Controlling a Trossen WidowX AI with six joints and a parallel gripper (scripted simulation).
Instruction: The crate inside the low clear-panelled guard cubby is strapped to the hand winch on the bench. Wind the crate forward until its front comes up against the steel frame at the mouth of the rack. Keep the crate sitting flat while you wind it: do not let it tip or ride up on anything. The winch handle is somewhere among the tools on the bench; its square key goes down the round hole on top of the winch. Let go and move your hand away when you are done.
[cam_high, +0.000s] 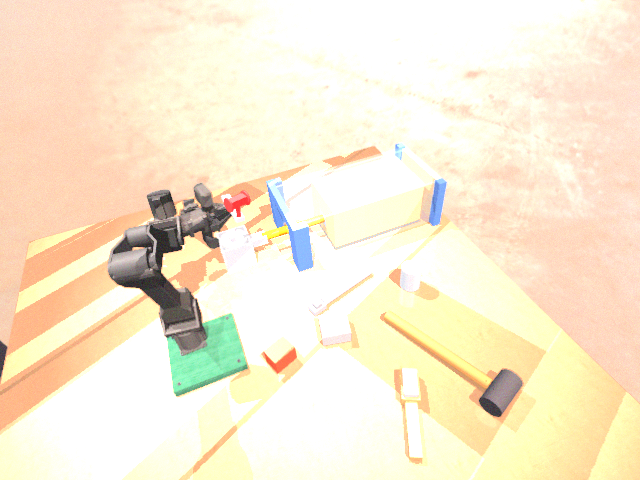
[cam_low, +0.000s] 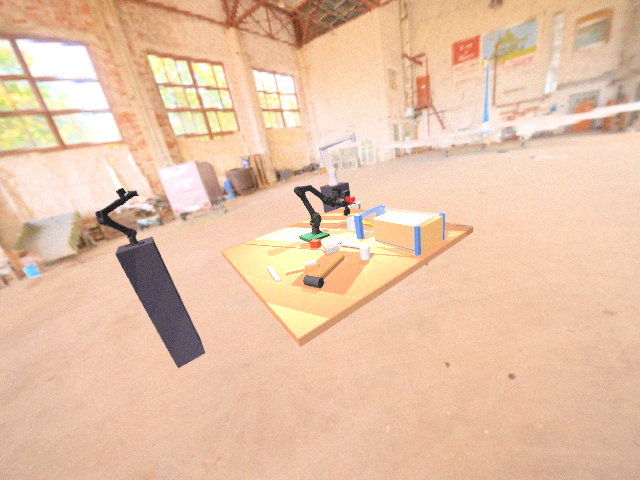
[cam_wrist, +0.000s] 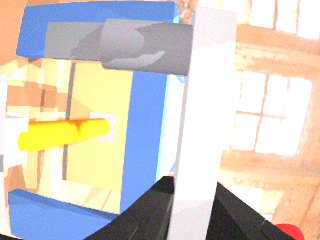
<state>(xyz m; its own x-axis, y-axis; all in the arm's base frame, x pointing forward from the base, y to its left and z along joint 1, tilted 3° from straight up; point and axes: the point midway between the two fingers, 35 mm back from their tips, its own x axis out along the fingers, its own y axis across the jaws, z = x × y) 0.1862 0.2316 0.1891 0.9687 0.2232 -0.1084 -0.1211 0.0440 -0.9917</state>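
My gripper tip is now 50 mm to the left of the red grip and 40 mm below it. Round my gripper tip: blue steel frame: 130 mm ahead, 10 mm to the right, 80 mm below; hand winch: 50 mm behind, 10 mm to the right, 160 mm below; white crank handle: 10 mm behind, 10 mm to the right, 10 mm above.
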